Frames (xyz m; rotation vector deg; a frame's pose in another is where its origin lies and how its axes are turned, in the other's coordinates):
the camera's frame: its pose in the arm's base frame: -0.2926 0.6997 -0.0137 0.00 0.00 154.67
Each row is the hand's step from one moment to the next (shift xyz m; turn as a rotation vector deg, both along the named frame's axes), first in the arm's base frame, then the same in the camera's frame.
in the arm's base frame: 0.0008 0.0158 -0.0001 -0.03 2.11 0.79
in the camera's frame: 0.0060 -0.0146 -0.0001 0.93 -1.89 0.79
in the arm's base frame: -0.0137 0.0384 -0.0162 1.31 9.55 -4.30
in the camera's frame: 0.0288 -0.0288 -0.0162 2.90 -9.19 -4.30
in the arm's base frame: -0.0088 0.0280 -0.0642 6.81 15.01 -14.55
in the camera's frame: 0.0199 -0.0215 -0.0642 0.27 -16.48 -14.55
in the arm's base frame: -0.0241 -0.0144 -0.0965 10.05 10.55 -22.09
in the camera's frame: 0.0156 0.0233 -0.0965 -4.57 -13.84 -22.09
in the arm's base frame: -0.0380 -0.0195 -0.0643 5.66 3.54 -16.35
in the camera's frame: 0.0260 0.0339 -0.0643 -3.60 -5.62 -16.35
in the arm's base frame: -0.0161 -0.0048 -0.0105 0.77 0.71 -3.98
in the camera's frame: 0.0125 0.0112 -0.0105 -0.39 -0.97 -3.98
